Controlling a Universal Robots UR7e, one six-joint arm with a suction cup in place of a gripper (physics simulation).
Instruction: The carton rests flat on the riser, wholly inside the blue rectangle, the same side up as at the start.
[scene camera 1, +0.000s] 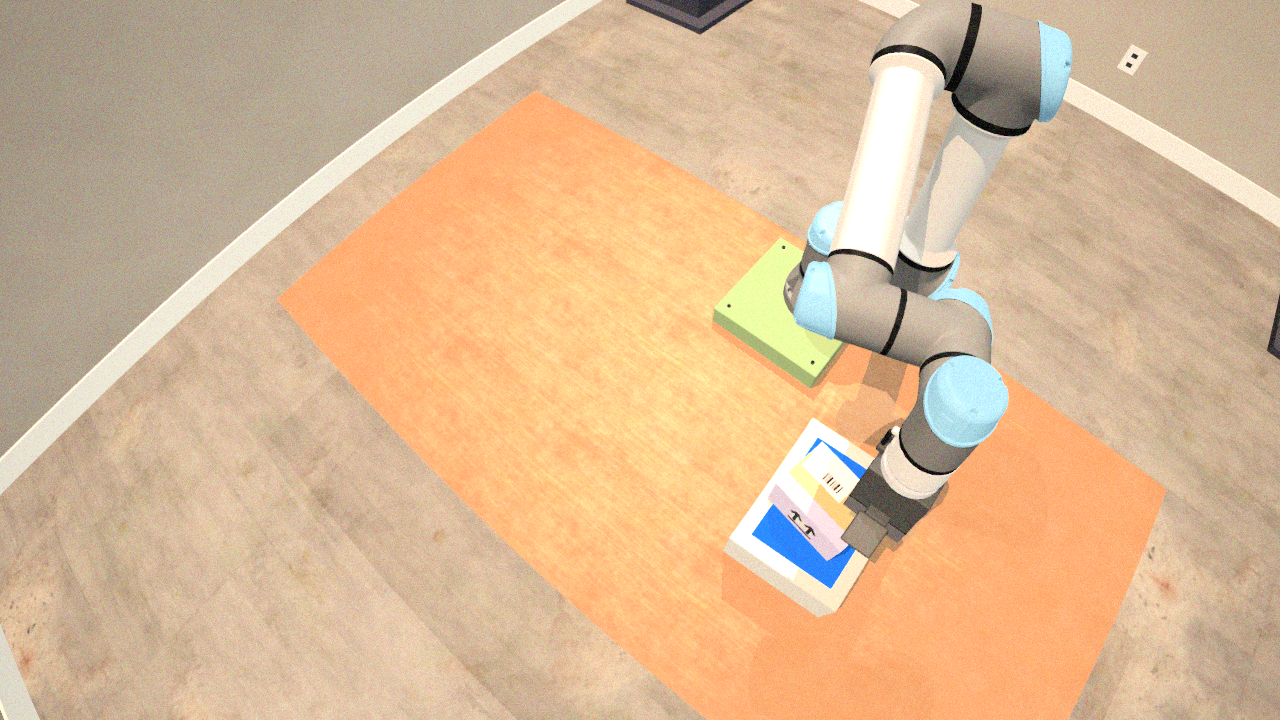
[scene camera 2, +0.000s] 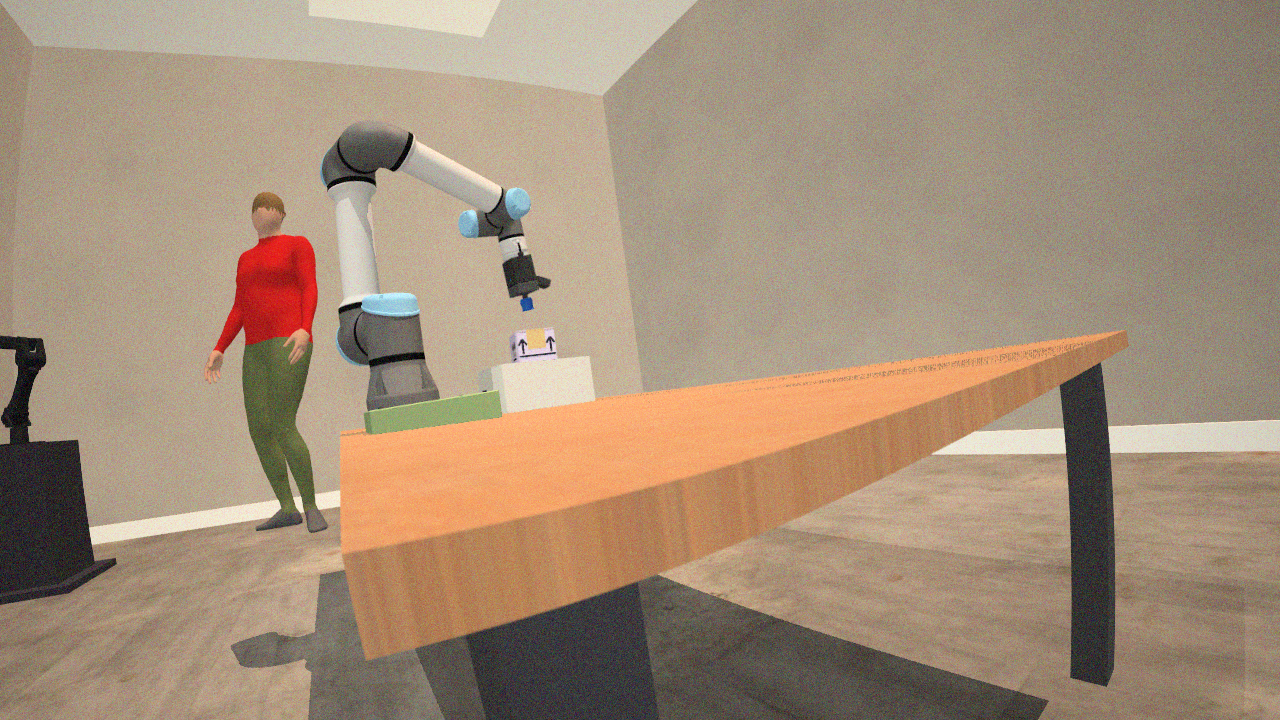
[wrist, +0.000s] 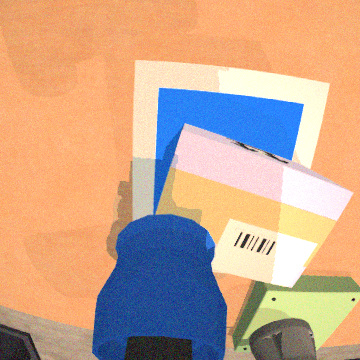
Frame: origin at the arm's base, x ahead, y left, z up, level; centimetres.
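Seen in the pictures: hand, tool point: (scene camera 2: 528, 310) (wrist: 164, 253); arm's base, link origin: (scene camera 2: 404, 405) (wrist: 279, 335).
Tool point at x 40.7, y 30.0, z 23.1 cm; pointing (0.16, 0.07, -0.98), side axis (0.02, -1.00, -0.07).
Observation:
Offsets run from my tool point to a thing's top centre. Level surfaces: height alone.
The carton @(dy -5.8, dx -2.3, dz -7.3 cm) (scene camera 1: 819, 528) (scene camera 2: 534, 344) (wrist: 240, 190) is lavender with yellow tape and a barcode label on top. It sits flat and turned askew on the white riser @(dy -4.9, dx -2.7, dz -15.7 cm) (scene camera 1: 778, 564) (scene camera 2: 563, 385) (wrist: 275, 82), with its side arrows pointing up. It covers part of the blue rectangle @(dy -4.9, dx -2.7, dz -15.7 cm) (scene camera 1: 801, 548) (wrist: 225, 110); whether its whole base lies inside the lines cannot be told, as its far and right edges are hidden. My gripper's blue suction cup (scene camera 2: 526, 305) (wrist: 165, 222) is open and holds nothing. In scene camera 2 it hangs above the carton with a gap between them. In scene camera 1 the tool hides the cup.
The riser stands on the orange wooden table @(dz -27.7 cm) (scene camera 1: 501, 295) (scene camera 2: 680, 447). The arm's green base plate (scene camera 1: 774, 331) (scene camera 2: 434, 411) (wrist: 310, 310) is near the riser. A person in red (scene camera 2: 277, 286) stands behind the table. A black robot on a pedestal (scene camera 2: 40, 510) is at the left.

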